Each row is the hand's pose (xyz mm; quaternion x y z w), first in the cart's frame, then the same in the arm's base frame.
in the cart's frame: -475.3 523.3 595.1 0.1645 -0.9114 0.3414 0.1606
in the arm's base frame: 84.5 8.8 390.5 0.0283 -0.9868 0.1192 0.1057
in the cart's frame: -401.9 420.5 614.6 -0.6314 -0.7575 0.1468 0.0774
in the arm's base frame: 122.5 -111.2 368.4 -0.7174 -0.6688 -0.0794 0.1784
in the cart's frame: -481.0 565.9 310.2 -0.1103 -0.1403 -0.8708 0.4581
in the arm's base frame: 148.7 159.0 153.2 0.0338 0.0365 -0.9459 0.3205
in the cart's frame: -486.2 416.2 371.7 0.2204 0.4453 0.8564 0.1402
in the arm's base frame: 91.7 7.8 142.6 0.2488 0.1998 0.9139 0.2509
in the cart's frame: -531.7 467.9 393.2 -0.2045 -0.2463 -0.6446 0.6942
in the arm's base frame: 58.1 58.7 181.2 -0.0385 -0.1167 -0.7943 0.5950
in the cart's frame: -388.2 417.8 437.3 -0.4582 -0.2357 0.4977 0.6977
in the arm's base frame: 171.0 -48.5 209.3 -0.3624 -0.3138 0.2877 0.8291
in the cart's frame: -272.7 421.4 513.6 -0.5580 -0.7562 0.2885 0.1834
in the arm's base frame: 265.2 -113.0 287.6 -0.6340 -0.7169 0.0462 0.2863
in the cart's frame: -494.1 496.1 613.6 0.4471 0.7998 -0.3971 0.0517
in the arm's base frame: 55.8 -15.7 393.8 -0.5925 -0.7824 0.1853 0.0499
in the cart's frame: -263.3 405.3 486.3 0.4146 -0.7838 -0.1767 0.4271
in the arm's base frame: 275.4 -119.2 256.8 0.3832 -0.8102 -0.3744 0.2378
